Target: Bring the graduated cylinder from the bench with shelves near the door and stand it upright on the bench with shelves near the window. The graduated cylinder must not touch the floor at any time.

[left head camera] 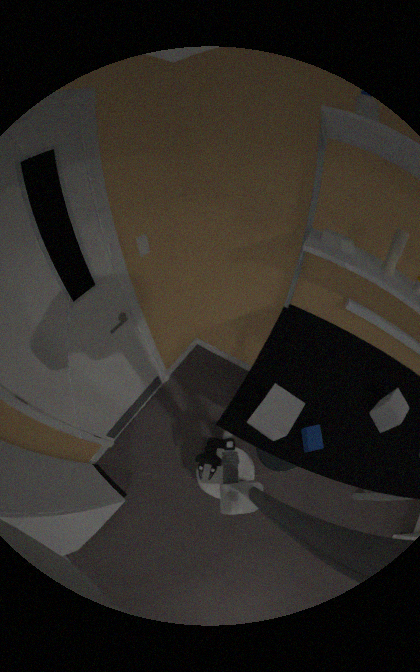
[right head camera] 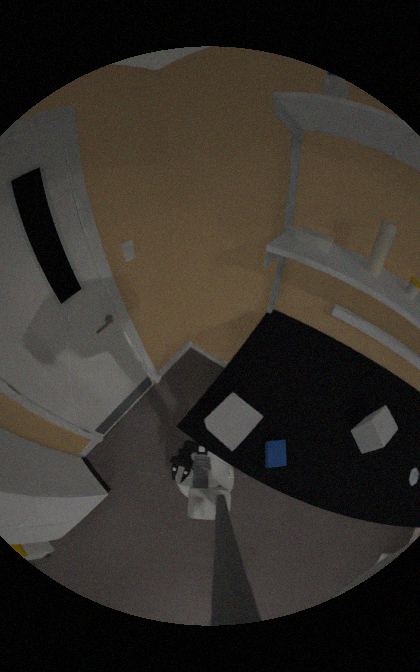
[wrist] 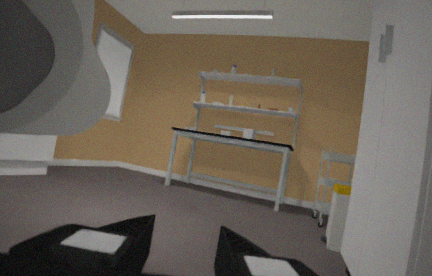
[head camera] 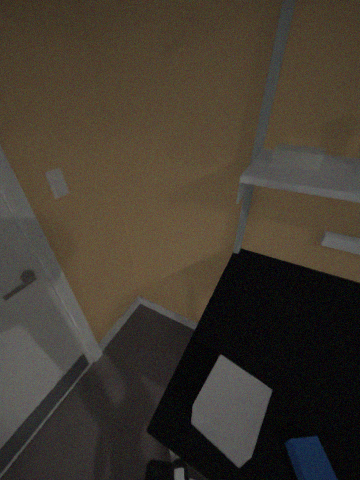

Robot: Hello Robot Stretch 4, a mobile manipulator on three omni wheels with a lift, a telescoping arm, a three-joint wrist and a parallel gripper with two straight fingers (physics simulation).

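Frame: origin at the robot's base, x down, y right, z back, level; millimetres.
Seen in the pictures: gripper, fingertip midpoint: (wrist: 185, 240).
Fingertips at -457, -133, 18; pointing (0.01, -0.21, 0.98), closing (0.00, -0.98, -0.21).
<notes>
A point is followed by its place in that frame, as x, y, z.
A bench with shelves (head camera: 280, 310) {-887, 396, -493} (left head camera: 325, 350) (right head camera: 310, 360) with a black top stands to the right of the door. A tall pale cylinder (left head camera: 396, 251) (right head camera: 382, 248) stands upright on its lower shelf; I cannot tell whether it is the graduated cylinder. In the wrist view another bench with shelves (wrist: 265, 144) {-701, -1481, 2695} stands across the room, right of the window (wrist: 114, 72) {-1484, 520, 4315}; the things on it are too small to identify. My gripper (left head camera: 207, 469) (right head camera: 180, 471) (wrist: 185, 240) {-457, -133, 18} is open and empty, its fingers apart, beyond the front left corner of the near bench.
A white box (head camera: 232, 410) {-1017, 111, -211} (left head camera: 276, 412) (right head camera: 233, 421), a blue box (head camera: 310, 460) {-927, 260, -140} (left head camera: 312, 438) (right head camera: 276, 454) and a pale block (left head camera: 391, 411) (right head camera: 375, 431) stand on the near bench. The door (head camera: 30, 325) {-660, -620, -688} is left. A cart (wrist: 340, 157) {-666, -1931, 1953} and a yellow-topped bin (wrist: 340, 215) {-225, -1493, 1361} stand right of the far bench.
</notes>
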